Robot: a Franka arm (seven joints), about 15 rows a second.
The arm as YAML. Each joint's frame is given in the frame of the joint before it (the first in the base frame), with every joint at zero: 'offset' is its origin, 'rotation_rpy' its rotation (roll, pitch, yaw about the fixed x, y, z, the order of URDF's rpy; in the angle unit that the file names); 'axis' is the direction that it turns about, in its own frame. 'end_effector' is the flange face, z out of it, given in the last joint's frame.
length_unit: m
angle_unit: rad
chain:
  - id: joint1
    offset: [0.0, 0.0, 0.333]
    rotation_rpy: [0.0, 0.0, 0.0]
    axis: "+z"
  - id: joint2
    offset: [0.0, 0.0, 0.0]
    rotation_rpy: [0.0, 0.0, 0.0]
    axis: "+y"
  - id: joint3
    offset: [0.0, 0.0, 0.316]
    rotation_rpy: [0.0, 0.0, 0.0]
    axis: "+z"
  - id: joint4
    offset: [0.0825, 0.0, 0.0]
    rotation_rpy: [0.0, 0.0, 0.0]
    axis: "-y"
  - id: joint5
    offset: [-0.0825, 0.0, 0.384]
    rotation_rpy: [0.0, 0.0, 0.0]
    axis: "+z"
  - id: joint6
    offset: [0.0, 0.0, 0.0]
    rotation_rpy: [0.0, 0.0, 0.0]
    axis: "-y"
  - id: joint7
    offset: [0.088, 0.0, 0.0]
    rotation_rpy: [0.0, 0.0, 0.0]
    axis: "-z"
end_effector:
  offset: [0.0, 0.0, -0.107]
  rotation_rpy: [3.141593, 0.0, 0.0]
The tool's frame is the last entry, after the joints.
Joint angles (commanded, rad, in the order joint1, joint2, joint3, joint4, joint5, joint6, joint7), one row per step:
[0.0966 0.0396 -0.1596 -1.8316 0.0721 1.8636 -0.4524]
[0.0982 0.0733 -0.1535 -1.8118 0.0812 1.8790 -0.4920]
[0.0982 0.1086 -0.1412 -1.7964 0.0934 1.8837 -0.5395]
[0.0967 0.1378 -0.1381 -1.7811 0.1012 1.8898 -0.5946]
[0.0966 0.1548 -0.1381 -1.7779 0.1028 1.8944 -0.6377]
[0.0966 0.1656 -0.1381 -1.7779 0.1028 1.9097 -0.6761]
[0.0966 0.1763 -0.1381 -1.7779 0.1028 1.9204 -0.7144]
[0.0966 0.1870 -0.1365 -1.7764 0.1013 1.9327 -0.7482]
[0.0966 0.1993 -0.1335 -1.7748 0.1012 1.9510 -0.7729]
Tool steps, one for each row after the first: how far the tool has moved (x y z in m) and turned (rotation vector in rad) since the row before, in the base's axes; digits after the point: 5 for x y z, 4 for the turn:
[0.01035 0.00531 -0.00846 0.0034 -0.0046 0.0436]
[0.00864 0.00839 -0.01283 0.0085 0.0112 0.0556]
[0.00737 0.00181 -0.00946 0.0049 0.0032 0.0537]
[0.00333 0.00022 -0.00823 0.0006 0.0057 0.0420]
[0.00306 -0.00009 -0.00519 -0.0011 -0.0074 0.0371]
[0.00248 -0.00003 -0.00555 -0.0008 -0.0028 0.0374]
[0.00288 0.00077 -0.00476 -0.0023 -0.0054 0.0350]
[0.00371 0.00162 -0.00522 -0.0016 -0.0092 0.0264]

